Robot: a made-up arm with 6 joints.
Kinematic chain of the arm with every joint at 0, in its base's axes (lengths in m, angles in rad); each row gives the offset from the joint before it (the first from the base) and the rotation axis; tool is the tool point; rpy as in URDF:
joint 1: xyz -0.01 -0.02 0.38 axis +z
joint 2: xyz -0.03 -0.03 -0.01 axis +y
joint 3: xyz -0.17 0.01 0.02 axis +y
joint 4: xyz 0.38 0 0.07 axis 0.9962 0 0.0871
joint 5: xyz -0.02 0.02 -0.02 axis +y
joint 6: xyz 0.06 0.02 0.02 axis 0.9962 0 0.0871
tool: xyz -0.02 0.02 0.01 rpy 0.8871 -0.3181 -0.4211
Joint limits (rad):
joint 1: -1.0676..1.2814
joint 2: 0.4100..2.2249
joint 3: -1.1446..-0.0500
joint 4: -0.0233..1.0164
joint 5: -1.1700..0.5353
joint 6: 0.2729..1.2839
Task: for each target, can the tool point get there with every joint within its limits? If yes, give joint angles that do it. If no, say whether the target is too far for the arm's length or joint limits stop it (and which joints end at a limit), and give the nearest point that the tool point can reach.
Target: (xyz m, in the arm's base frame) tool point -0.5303 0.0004 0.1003
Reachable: no: joint limits stop it (at a limit: joint 2, joint 3, joint 4, joint 5, joint 6) | nearest point -0.1128 -0.0160 0.1204 | short by 0.418 m
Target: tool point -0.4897 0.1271 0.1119
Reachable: no: joint limits stop it (at a limit: joint 2, joint 3, joint 4, joint 5, joint 6) | nearest point -0.1084 0.0102 0.1204 | short by 0.399 m
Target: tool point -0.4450 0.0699 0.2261
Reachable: no: joint limits stop it (at a limit: joint 2, joint 3, joint 4, joint 5, joint 6) | nearest point -0.1108 0.0008 0.1204 | short by 0.357 m
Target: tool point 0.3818 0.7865 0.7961
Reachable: no: too far | nearest point 0.1561 0.3220 0.5586 | short by 0.568 m
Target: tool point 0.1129 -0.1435 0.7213
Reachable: yes | joints -0.8227 0.6517 -0.9694 0.4881 -0.3074 0.8020
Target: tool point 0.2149 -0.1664 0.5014
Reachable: yes | joints -0.5664 0.7252 -0.4342 0.8494 -0.0643 0.6325
